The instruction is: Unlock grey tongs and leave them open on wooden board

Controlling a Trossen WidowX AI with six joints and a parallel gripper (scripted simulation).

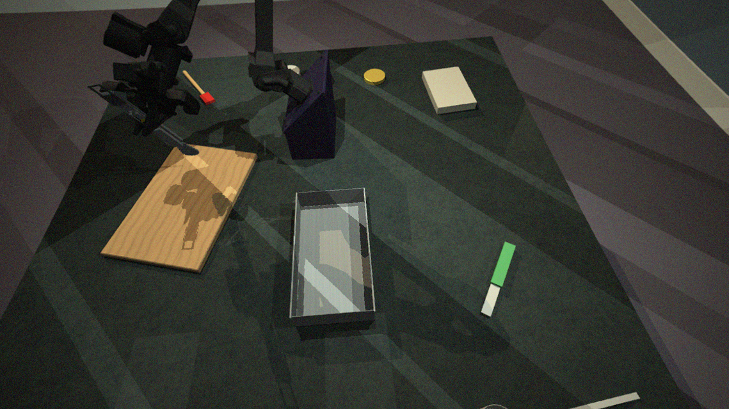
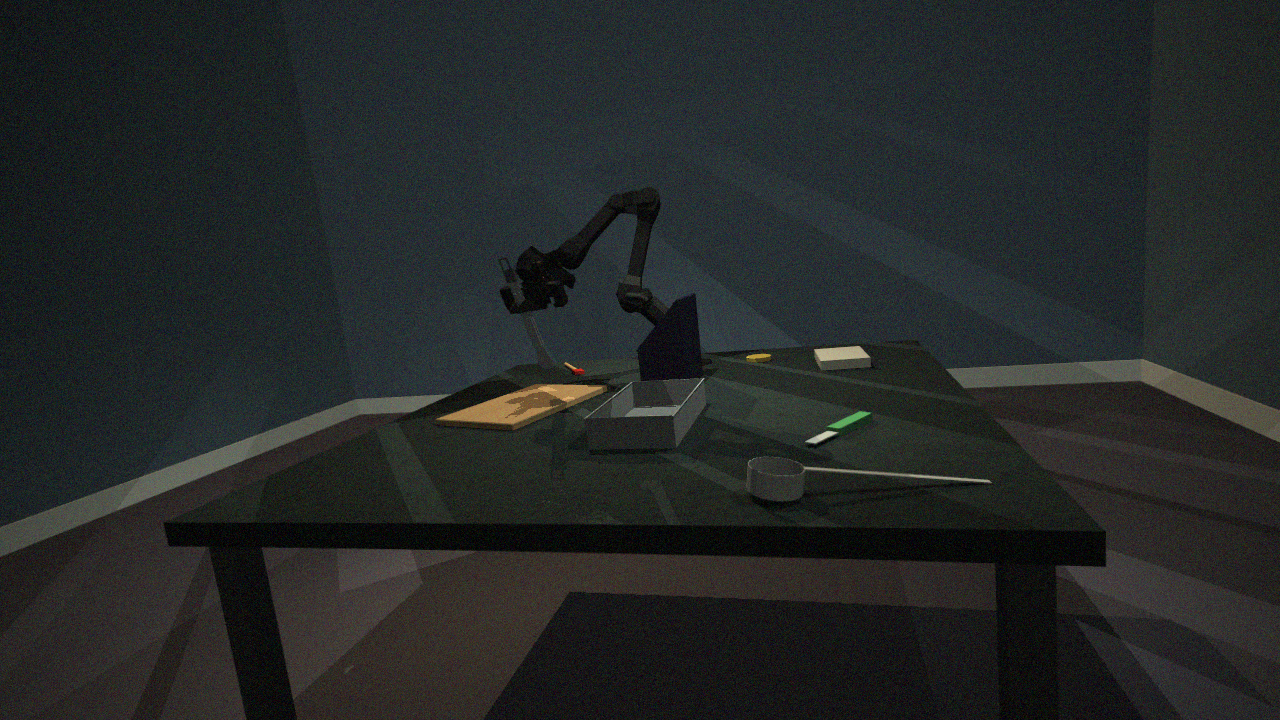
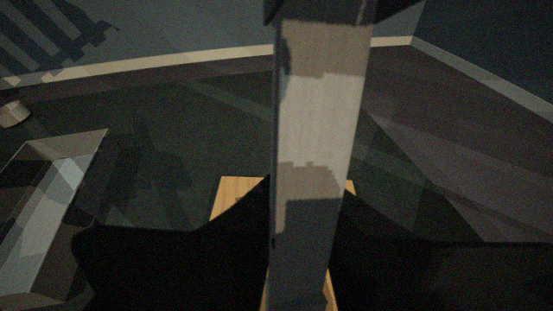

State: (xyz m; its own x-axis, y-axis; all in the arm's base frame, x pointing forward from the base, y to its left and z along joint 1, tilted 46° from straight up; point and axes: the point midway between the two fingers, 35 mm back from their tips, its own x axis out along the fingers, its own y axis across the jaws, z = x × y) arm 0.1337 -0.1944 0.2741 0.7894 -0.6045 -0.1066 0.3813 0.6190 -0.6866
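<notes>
The wooden board lies 230 mm below my gripper tip. From my gripper tip the other things lie so: yellow disc (570 mm to the left, 390 mm behind, 230 mm below); green-handled tool (680 mm to the left, 370 mm ahead, 230 mm below); roasting tin (350 mm to the left, 240 mm ahead, 210 mm below).
</notes>
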